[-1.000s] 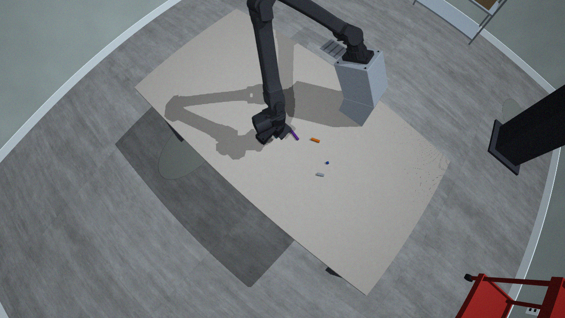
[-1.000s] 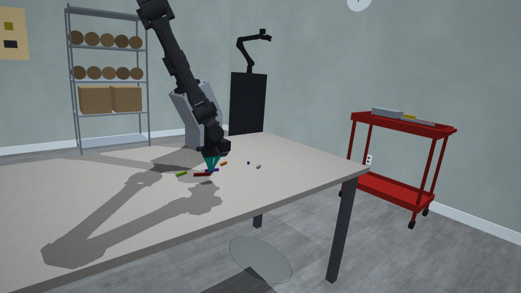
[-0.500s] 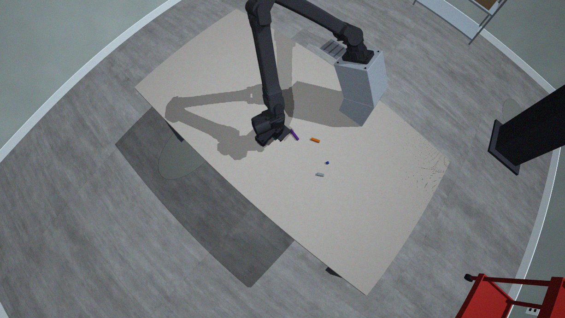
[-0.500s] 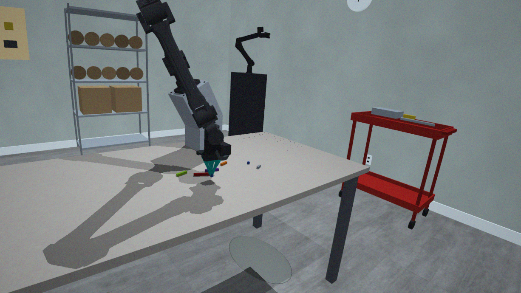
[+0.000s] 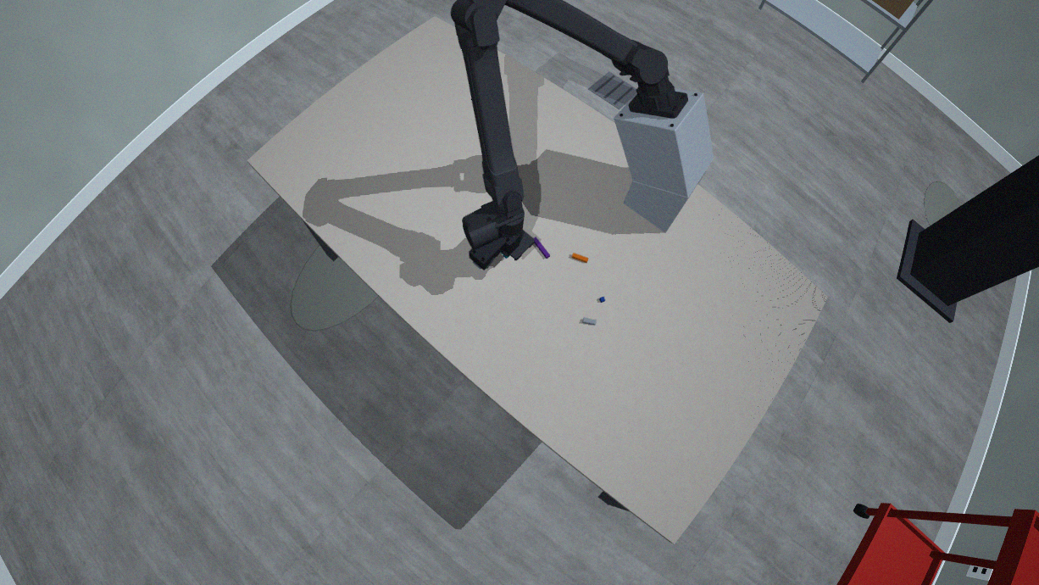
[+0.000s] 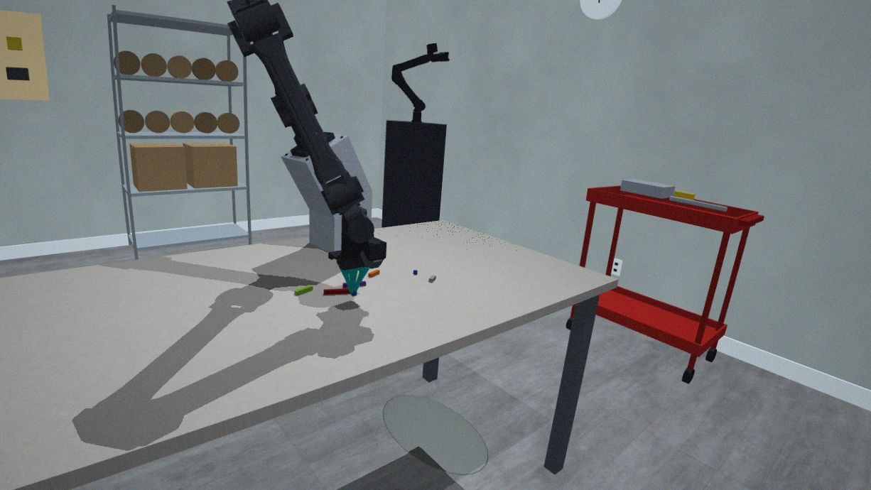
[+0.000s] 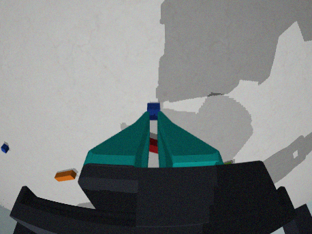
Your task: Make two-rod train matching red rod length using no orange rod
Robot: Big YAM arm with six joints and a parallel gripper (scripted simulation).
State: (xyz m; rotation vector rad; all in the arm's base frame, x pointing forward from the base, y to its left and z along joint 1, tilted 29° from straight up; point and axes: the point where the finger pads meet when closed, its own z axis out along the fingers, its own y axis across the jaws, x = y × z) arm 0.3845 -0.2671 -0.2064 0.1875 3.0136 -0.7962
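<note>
Now: hand 50 mm past the red rod, 20 mm above it and 10 mm to the left of it. From my hand the other things lie so: lime rod: 110 mm behind, 70 mm to the right, 20 mm below; then orange rod: 150 mm to the left, 100 mm behind, 20 mm below; then purple rod: 70 mm behind, 50 mm to the left, 20 mm below.
</note>
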